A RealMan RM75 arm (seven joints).
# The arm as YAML. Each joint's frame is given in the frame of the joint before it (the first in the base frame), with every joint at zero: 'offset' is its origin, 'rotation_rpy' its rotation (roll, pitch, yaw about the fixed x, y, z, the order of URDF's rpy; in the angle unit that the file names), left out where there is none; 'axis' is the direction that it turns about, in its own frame. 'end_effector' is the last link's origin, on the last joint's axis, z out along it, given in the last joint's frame.
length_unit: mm
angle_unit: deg
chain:
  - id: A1
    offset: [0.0, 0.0, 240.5]
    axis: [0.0, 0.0, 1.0]
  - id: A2
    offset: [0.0, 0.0, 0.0]
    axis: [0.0, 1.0, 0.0]
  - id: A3
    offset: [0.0, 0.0, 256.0]
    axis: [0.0, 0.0, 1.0]
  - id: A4
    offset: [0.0, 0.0, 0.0]
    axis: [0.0, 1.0, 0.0]
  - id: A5
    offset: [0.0, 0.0, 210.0]
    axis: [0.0, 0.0, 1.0]
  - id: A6
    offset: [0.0, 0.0, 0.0]
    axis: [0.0, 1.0, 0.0]
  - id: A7
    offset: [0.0, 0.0, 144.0]
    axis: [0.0, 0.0, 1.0]
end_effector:
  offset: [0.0, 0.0, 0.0]
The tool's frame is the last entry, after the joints.
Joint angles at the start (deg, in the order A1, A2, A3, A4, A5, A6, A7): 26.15 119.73 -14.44 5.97 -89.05 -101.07 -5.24
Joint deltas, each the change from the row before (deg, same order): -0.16 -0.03 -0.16 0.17 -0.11 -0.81 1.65; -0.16 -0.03 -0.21 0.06 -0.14 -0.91 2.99; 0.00 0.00 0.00 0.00 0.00 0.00 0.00; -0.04 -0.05 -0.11 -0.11 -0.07 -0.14 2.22; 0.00 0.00 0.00 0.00 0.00 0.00 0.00; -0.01 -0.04 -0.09 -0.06 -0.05 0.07 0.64; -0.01 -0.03 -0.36 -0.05 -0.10 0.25 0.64; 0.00 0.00 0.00 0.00 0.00 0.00 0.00; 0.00 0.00 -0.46 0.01 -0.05 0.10 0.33
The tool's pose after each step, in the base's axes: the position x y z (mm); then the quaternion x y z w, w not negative. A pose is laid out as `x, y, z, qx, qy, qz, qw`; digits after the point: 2 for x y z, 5 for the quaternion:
258.97, 273.11, -20.63, -0.73409, -0.05153, 0.42028, 0.53086
258.11, 270.78, -19.88, -0.73337, -0.03590, 0.43930, 0.51759
258.11, 270.78, -19.88, -0.73337, -0.03590, 0.43930, 0.51759
258.29, 270.46, -19.44, -0.73442, -0.02349, 0.44923, 0.50821
258.29, 270.46, -19.44, -0.73442, -0.02349, 0.44923, 0.50821
258.57, 270.50, -19.44, -0.73558, -0.01993, 0.45109, 0.50502
258.87, 270.30, -20.42, -0.73890, -0.01599, 0.45186, 0.49960
258.87, 270.30, -20.42, -0.73890, -0.01599, 0.45186, 0.49960
258.69, 269.73, -21.61, -0.74174, -0.01424, 0.45262, 0.49472

